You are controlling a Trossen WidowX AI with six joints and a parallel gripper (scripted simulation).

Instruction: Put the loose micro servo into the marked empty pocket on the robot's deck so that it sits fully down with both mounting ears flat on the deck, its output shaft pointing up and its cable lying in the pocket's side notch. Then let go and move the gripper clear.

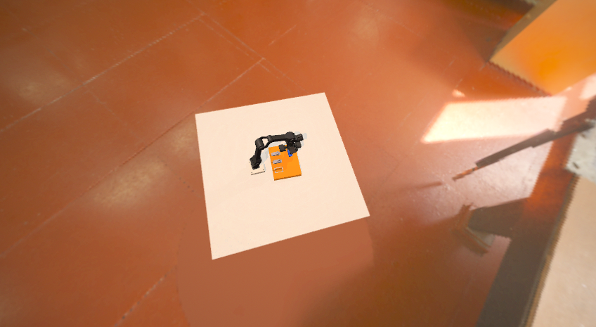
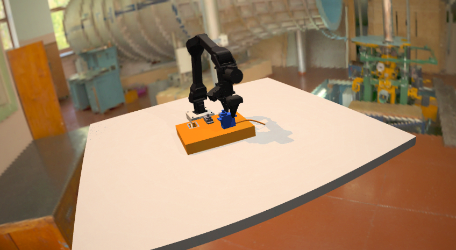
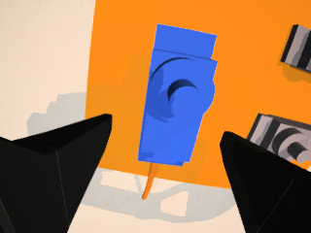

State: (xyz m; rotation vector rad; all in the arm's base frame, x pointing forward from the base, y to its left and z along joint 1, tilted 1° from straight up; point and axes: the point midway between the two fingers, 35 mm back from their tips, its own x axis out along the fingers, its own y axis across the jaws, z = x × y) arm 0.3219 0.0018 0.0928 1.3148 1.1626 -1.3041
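My gripper tip is now 3 cm past the orange deck, 7 cm to the left of it and 7 cm above it.
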